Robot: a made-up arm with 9 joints. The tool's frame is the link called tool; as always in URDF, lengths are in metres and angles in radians. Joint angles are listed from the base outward. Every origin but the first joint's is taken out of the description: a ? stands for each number. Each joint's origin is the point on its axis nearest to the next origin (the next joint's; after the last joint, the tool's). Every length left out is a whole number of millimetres.
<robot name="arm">
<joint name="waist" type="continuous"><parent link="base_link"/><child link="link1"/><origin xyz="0.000 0.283 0.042" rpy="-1.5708 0.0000 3.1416"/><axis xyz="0 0 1"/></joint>
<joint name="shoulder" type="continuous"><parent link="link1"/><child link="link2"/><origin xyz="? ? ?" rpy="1.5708 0.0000 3.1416"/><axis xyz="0 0 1"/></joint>
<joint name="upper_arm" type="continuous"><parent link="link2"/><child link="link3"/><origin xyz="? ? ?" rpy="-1.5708 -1.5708 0.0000"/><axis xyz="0 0 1"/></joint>
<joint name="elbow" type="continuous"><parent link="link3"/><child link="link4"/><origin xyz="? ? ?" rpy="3.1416 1.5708 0.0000"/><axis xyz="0 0 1"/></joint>
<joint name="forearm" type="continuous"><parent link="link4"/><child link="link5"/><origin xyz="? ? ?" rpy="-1.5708 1.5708 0.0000"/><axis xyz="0 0 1"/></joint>
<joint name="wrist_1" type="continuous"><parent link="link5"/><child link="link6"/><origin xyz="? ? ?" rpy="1.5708 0.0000 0.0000"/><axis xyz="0 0 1"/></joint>
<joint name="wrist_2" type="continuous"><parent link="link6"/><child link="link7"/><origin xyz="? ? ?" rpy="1.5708 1.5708 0.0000"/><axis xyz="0 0 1"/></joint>
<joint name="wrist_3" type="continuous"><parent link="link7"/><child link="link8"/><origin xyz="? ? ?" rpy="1.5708 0.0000 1.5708"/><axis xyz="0 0 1"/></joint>
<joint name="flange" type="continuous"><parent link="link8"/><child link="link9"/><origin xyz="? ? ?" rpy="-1.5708 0.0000 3.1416"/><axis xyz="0 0 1"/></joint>
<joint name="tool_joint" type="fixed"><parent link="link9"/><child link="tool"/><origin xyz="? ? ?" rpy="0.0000 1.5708 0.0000"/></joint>
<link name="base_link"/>
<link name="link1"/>
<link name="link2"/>
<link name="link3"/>
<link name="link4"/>
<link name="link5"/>
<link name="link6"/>
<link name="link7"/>
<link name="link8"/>
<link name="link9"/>
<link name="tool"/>
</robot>
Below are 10 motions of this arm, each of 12 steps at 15 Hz.
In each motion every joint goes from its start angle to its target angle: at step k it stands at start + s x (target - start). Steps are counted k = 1, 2, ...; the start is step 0. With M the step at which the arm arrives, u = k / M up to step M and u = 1 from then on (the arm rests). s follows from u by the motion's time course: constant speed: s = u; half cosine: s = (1 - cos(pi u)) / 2; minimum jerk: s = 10 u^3 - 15 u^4 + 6 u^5.
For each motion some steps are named. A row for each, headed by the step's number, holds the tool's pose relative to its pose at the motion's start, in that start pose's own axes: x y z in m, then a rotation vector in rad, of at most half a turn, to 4 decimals.
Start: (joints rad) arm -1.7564 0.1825 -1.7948 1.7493 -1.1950 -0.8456 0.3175 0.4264 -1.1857
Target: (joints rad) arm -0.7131 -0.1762 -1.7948 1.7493 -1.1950 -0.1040 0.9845 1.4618 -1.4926
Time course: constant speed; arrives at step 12
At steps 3, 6, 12:
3: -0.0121 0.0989 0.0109 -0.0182 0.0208 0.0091
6: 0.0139 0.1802 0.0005 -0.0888 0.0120 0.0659
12: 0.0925 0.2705 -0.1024 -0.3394 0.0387 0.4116

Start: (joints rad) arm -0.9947 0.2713 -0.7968 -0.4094 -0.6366 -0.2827 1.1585 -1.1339 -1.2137
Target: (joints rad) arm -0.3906 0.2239 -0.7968 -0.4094 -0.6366 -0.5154 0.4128 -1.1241 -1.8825
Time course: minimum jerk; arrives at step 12
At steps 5, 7, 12:
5: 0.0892 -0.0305 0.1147 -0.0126 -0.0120 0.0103
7: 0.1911 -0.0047 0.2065 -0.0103 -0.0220 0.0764
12: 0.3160 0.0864 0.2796 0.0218 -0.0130 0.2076

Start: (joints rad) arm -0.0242 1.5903 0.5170 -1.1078 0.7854 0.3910 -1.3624 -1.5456 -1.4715
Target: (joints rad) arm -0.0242 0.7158 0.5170 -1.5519 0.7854 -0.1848 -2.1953 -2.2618 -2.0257
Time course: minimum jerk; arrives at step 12
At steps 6, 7, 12:
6: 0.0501 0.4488 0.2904 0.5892 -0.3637 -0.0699
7: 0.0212 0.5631 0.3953 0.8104 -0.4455 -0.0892
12: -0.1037 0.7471 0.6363 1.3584 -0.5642 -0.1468

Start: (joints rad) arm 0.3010 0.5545 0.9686 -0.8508 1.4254 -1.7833 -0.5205 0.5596 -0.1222
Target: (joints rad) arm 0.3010 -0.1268 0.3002 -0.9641 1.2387 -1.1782 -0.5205 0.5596 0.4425
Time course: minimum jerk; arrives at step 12
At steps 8, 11, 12:
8: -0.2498 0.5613 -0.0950 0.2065 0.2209 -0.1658
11: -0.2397 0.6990 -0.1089 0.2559 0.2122 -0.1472
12: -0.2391 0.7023 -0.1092 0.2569 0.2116 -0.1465

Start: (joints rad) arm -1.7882 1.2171 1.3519 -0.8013 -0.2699 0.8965 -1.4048 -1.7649 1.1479
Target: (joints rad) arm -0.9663 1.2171 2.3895 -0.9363 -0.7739 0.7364 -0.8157 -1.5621 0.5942
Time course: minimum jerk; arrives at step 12
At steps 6, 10, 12:
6: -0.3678 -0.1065 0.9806 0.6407 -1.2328 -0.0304
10: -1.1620 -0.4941 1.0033 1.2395 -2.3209 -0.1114
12: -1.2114 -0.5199 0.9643 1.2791 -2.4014 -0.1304

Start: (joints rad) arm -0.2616 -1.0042 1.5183 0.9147 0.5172 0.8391 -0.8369 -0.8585 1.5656
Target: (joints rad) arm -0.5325 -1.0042 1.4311 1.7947 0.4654 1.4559 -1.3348 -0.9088 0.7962
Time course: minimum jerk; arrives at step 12
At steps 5, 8, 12:
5: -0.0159 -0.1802 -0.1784 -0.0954 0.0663 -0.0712
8: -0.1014 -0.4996 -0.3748 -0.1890 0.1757 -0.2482
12: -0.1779 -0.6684 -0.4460 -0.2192 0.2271 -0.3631

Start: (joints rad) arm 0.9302 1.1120 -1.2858 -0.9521 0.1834 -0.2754 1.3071 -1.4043 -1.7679
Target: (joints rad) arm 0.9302 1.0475 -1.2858 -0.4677 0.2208 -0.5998 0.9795 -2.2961 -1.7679
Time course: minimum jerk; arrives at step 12
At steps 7, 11, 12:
7: -0.0125 -0.1478 0.2139 -0.3840 -0.3387 -0.7048
11: -0.0448 -0.1505 0.3269 -0.5667 -0.5718 -1.0070
12: -0.0453 -0.1501 0.3285 -0.5693 -0.5755 -1.0111

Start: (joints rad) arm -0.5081 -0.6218 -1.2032 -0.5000 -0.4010 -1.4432 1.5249 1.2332 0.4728
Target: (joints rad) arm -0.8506 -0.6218 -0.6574 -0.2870 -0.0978 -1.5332 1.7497 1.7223 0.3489
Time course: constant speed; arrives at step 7
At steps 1, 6, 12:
1: 0.0117 0.0001 0.0221 0.0636 -0.0052 -0.0954
6: 0.0830 -0.0522 0.1278 0.3219 -0.0549 -0.5935
12: 0.0960 -0.0725 0.1463 0.3617 -0.0681 -0.6941

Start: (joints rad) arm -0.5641 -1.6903 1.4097 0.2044 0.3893 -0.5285 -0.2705 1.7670 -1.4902
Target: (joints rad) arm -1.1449 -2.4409 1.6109 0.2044 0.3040 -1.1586 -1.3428 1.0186 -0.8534
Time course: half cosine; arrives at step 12
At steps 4, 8, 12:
4: -0.1220 -0.0686 0.0624 -0.4503 0.2243 -0.0375
8: -0.2278 0.0424 0.4270 -1.5885 0.6926 -0.2065
12: -0.1829 0.3347 0.5524 -2.2469 0.9045 -0.3542

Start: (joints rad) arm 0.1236 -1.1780 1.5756 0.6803 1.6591 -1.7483 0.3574 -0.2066 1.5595
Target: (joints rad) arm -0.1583 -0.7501 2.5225 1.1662 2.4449 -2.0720 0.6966 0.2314 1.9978
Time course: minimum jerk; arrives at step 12
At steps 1, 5, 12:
1: 0.0044 -0.0018 0.0000 -0.0029 -0.0091 -0.0016
5: 0.2587 -0.0865 0.0832 -0.0921 -0.6295 -0.1221
12: 0.4144 -0.1380 0.3970 0.2383 -1.7410 -0.3454

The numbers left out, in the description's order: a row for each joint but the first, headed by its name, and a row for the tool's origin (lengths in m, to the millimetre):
shoulder: -0.088 0.178 0.000
upper_arm: -0.153 0.026 0.000
elbow: -0.046 -0.100 0.000
forearm: -0.145 -0.162 0.000
wrist_1: 0.128 0.362 0.000
wrist_2: -0.060 0.045 0.000
wrist_3: -0.170 0.396 0.000
flange: 0.057 0.182 0.000
tool: -0.271 -0.043 0.000

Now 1 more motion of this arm.
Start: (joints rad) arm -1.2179 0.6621 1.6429 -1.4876 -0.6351 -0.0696 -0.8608 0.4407 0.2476
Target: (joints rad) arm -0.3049 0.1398 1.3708 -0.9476 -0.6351 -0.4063 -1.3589 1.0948 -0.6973
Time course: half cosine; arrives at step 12
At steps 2, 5, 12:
2: -0.0231 0.0254 -0.0104 0.0556 -0.0237 -0.0181
5: -0.1144 0.1875 -0.0282 0.3357 -0.1495 -0.0704
12: -0.1811 0.6813 0.1504 1.0153 -0.5523 -0.0792

